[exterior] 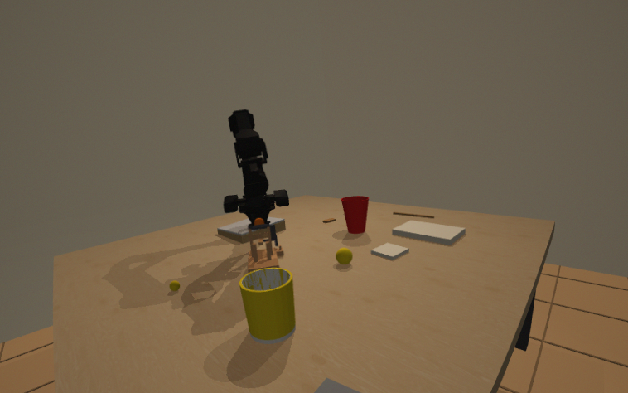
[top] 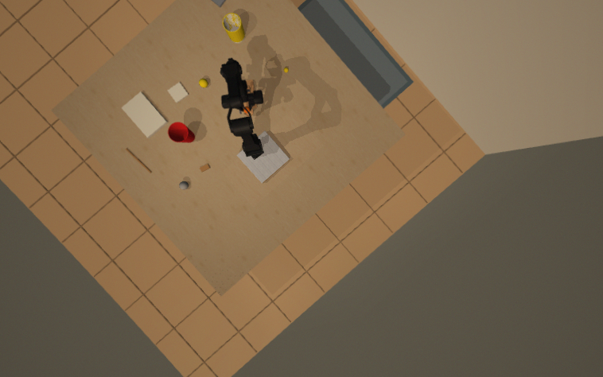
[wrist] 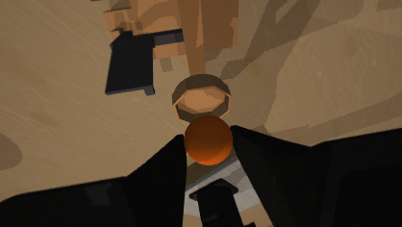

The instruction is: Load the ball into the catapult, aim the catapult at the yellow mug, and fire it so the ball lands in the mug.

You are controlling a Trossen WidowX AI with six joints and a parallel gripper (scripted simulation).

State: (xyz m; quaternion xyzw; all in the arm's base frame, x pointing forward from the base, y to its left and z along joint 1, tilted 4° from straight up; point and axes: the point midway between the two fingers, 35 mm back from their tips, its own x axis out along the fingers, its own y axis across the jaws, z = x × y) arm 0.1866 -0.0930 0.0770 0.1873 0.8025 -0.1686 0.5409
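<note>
My gripper tip is now right at the orange ball. From my gripper tip the other things lie so: wooden catapult 60 mm ahead, 40 mm below, 20 mm to the right; larger yellow ball 270 mm ahead, 90 mm to the left, 70 mm below; small yellow ball 290 mm to the right, 80 mm below, 70 mm ahead.
</note>
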